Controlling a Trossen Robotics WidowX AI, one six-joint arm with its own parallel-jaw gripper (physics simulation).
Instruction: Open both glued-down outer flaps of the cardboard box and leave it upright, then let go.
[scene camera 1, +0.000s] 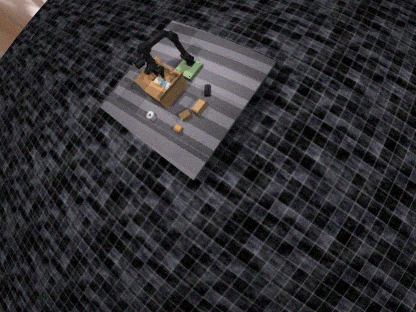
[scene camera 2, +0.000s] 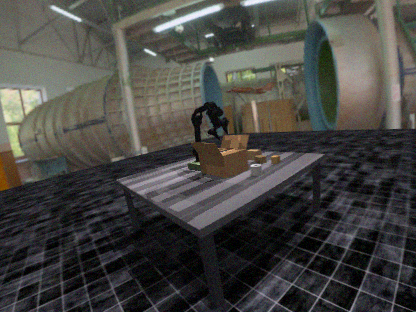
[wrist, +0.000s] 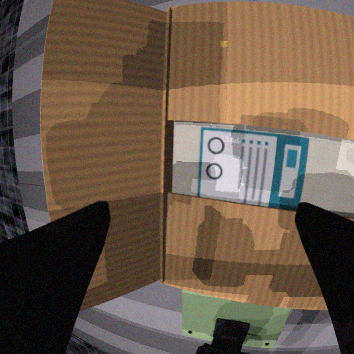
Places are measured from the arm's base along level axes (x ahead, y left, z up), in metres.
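Pixels of known places: gripper, between the fingertips: (scene camera 1: 161, 77) (scene camera 2: 223, 136) (wrist: 206, 212); arm's base, origin of its link: (scene camera 1: 190, 63) (wrist: 230, 329).
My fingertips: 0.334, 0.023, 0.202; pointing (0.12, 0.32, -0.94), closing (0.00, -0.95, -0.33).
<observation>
For each thing: its middle in the pictures, then the offset to it from my fingertips, as dx, dy, dz. "spot": a spot on its surface instead. Level surfaces: height alone.
- cardboard box, middle of its body: (scene camera 2: 222, 161) (scene camera 1: 166, 87) +0.001, -0.041, -0.177
- outer flap, a spot on its surface: (scene camera 2: 208, 154) spot: -0.010, -0.155, -0.099
- teal item, middle of its body: (wrist: 274, 156) (scene camera 1: 166, 87) +0.001, -0.040, -0.183
- white roll, middle of its body: (scene camera 2: 256, 169) (scene camera 1: 151, 116) +0.286, -0.005, -0.223
- black object, middle of its body: (scene camera 1: 207, 90) -0.188, +0.276, -0.237
- table, height of its surface: dz -0.253
The cardboard box (scene camera 1: 175, 93) (scene camera 2: 232, 165) stands upright on the table. In scene camera 2, one outer flap (scene camera 2: 208, 154) leans outward at the left, and the other outer flap (scene camera 2: 236, 142) stands raised at the far right. In the wrist view, an outer flap (wrist: 100, 145) is folded out to the left of its hinge. Two inner flaps (wrist: 280, 55) (wrist: 227, 240) lie across the opening, with a printed white and teal item (wrist: 240, 167) showing between them. My gripper (scene camera 1: 162, 75) (scene camera 2: 220, 135) (wrist: 206, 212) is open and empty above the box. The second outer flap does not show in the wrist view.
A green plate (scene camera 1: 195, 70) (scene camera 2: 194, 166) (wrist: 200, 312) lies under the arm's base beside the box. A white roll (scene camera 1: 150, 115) (scene camera 2: 256, 170), several small brown blocks (scene camera 1: 199, 106) (scene camera 2: 275, 159) and a black object (scene camera 1: 207, 90) rest on the table (scene camera 1: 192, 162) (scene camera 2: 200, 220).
</observation>
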